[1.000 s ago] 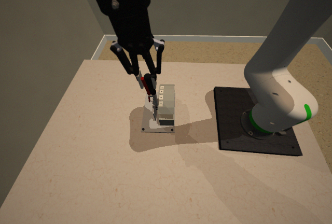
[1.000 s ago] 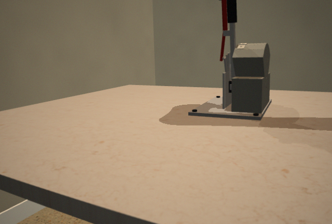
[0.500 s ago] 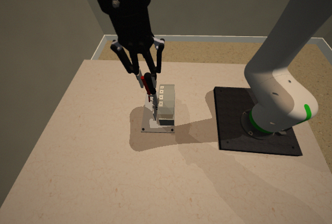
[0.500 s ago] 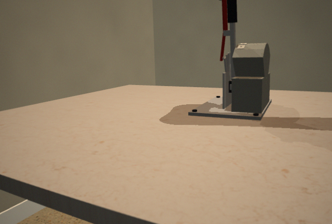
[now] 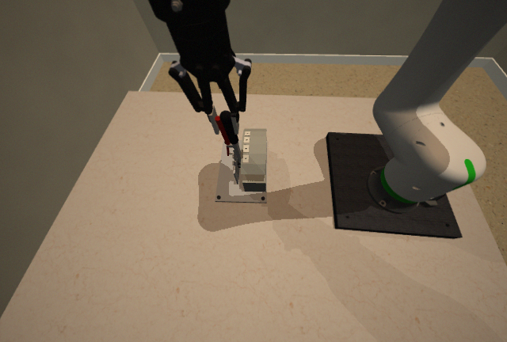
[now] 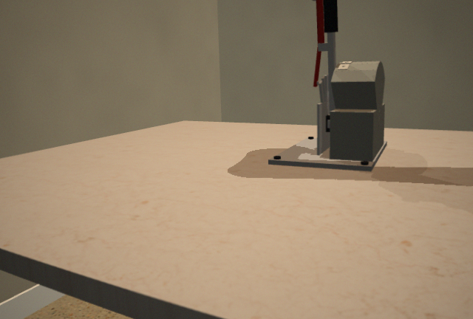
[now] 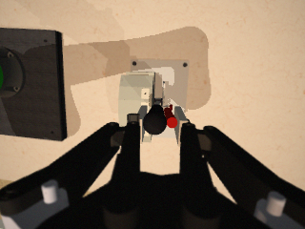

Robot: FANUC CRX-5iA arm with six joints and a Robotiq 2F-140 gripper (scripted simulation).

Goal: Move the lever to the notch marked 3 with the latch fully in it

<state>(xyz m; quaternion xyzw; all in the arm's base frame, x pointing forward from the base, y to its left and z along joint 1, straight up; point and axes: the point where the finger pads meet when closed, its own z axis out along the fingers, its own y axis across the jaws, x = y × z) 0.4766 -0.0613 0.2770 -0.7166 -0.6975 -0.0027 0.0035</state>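
Now: the red bar 11 cm below my hand, 2 cm ahead of it and 1 cm to the right of it.
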